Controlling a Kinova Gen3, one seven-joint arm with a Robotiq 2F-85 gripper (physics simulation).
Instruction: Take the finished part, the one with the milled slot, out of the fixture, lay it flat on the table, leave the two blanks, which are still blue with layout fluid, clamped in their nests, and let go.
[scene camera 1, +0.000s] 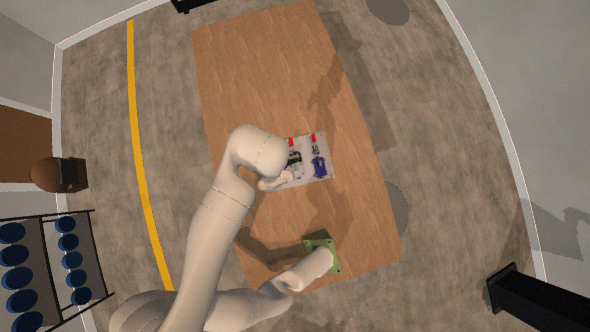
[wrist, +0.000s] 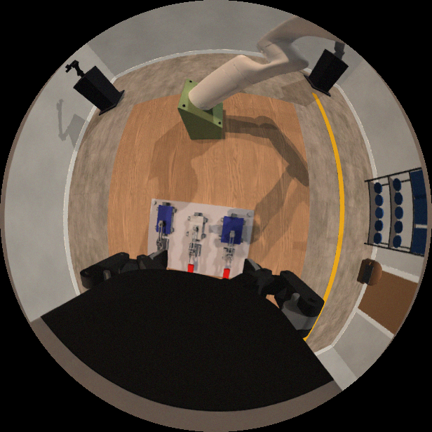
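Pixels of known places: arm's base, link origin: (scene camera 1: 324, 255).
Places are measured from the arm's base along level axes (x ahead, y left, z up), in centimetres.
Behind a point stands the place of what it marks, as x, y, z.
Note:
The finished part (wrist: 196, 220), pale and silvery, lies in the middle nest of the light grey fixture plate (wrist: 176, 248) (scene camera 1: 327, 151) {42.7, -19.1, -12.6}; its slot is too small to make out. A toggle clamp (wrist: 194, 245) reaches over it, with a red handle (wrist: 190, 268) (scene camera 1: 290, 142) {52.0, -3.1, -8.0}. Blue blanks sit in the outer nests, the left blank (wrist: 165, 214) (scene camera 1: 319, 167) {36.6, -12.3, -11.0} and the right blank (wrist: 232, 223), each with a clamp over it. My gripper (wrist: 204, 263) is open and empty, above the clamp-handle side of the fixture. In the scene view the arm hides most of the gripper and the right blank.
The wooden table (scene camera 1: 260, 75) {95.2, -0.5, -14.1} (wrist: 270, 170) carries the fixture and the arm's green base mount (scene camera 1: 336, 260) {-2.1, -3.9, 4.0} (wrist: 205, 131). Clamps with red handles stand up from the plate. Black pedestals (wrist: 98, 89) (wrist: 328, 71) and a rack of blue bins stand off the table.

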